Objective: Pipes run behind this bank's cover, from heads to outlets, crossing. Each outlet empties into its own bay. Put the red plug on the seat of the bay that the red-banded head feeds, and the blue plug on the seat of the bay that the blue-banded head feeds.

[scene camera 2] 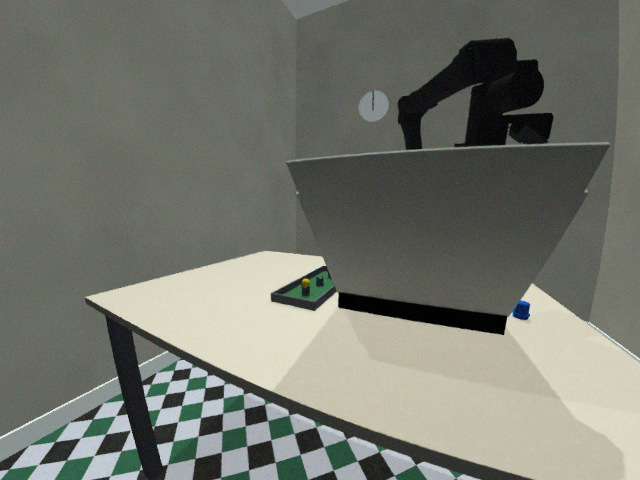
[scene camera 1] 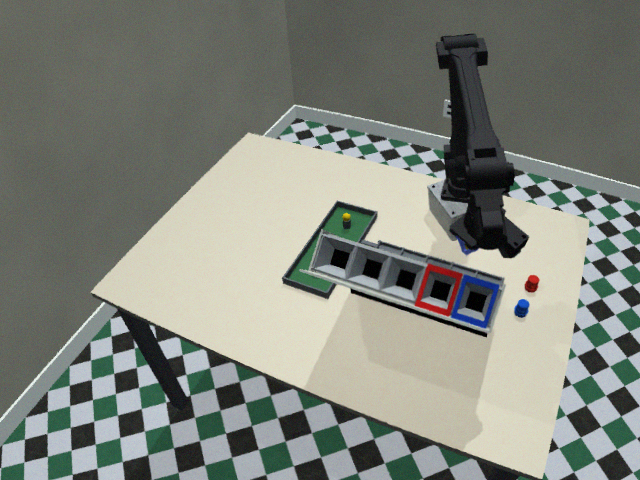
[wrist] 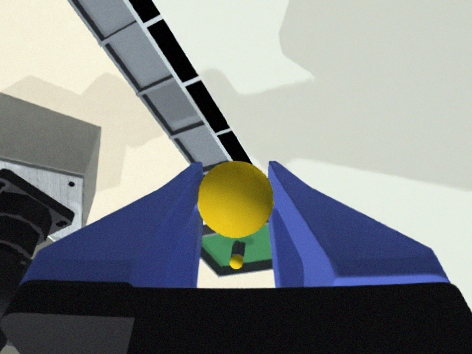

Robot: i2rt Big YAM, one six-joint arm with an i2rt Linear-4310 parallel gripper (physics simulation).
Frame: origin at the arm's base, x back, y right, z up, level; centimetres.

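Seen in the pictures: gripper, fingertip midpoint: (scene camera 1: 468,249) (wrist: 235,176); arm's base, origin of the base link: (scene camera 1: 462,192) (wrist: 25,202).
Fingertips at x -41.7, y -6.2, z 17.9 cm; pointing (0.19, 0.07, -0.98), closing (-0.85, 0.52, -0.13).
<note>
Offsets run from my fingertips to a thing's middle. "pt": to the spot under its first point.
My gripper (scene camera 1: 466,244) (wrist: 235,176) is shut on a yellow ball {dy -0.3, dx -0.4, dz +1.5 cm} (wrist: 235,200) between its blue fingers, above the table on the arm-base side of the bank. The bank {dy +9.9, dx -1.0, dz -13.0 cm} (scene camera 2: 439,232) has several square funnel heads in scene camera 1. The red-banded head {pt dy +7.1, dx -15.8, dz +2.8 cm} (scene camera 1: 421,286) is beside the blue-banded head {pt dy -0.1, dx -17.0, dz +1.9 cm} (scene camera 1: 455,302) at the right end. The red plug {dy -19.1, dx +20.3, dz -27.2 cm} (scene camera 1: 531,283) and the blue plug {dy -17.2, dx +10.6, dz -27.2 cm} (scene camera 1: 522,308) (scene camera 2: 521,310) stand on the table right of the bank. Grey bays {pt dy +1.2, dx +18.7, dz -28.5 cm} (wrist: 140,62) line one side of the bank in the wrist view. The pipes are hidden.
A second yellow ball {dy +38.6, dx +27.5, dz -24.9 cm} (scene camera 1: 346,217) (scene camera 2: 306,283) (wrist: 236,261) rests on a dark post in the green tray (scene camera 1: 308,280) (scene camera 2: 292,303) (wrist: 250,247), at the bank's left end. The metal arm base (scene camera 1: 443,212) (wrist: 50,125) stands behind the bank.
</note>
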